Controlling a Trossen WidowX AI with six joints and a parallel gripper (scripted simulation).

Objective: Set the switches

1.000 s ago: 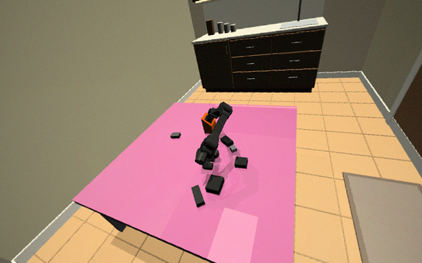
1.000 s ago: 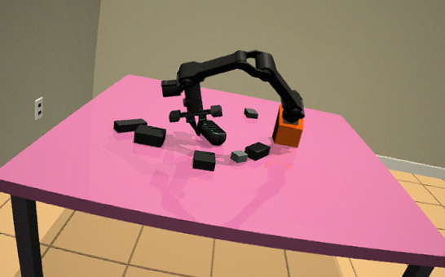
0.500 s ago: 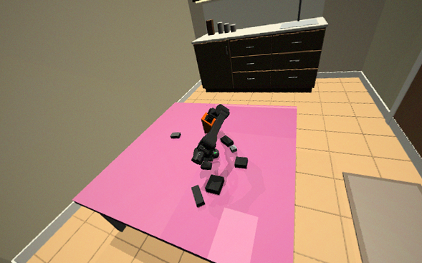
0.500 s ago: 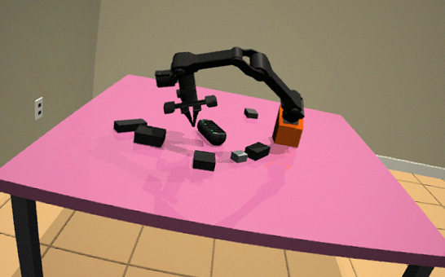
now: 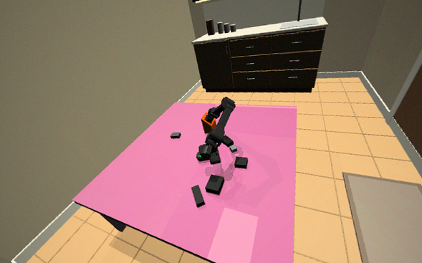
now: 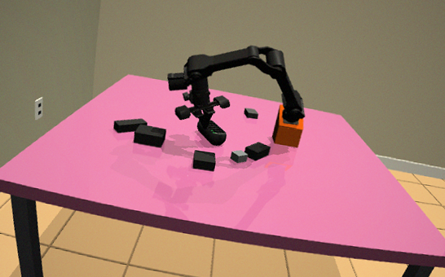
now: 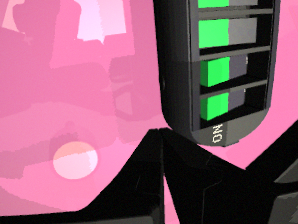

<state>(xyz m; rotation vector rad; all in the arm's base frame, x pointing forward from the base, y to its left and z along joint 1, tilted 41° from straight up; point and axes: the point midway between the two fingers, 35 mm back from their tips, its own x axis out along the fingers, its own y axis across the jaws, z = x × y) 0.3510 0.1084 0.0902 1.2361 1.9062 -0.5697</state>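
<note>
My gripper tip is 12 cm past the small grey cube, 10 cm to the right of it and 4 cm above it. From my gripper tip the other things lie so: long dark bar 27 cm ahead, 3 cm to the right, 4 cm below.
</note>
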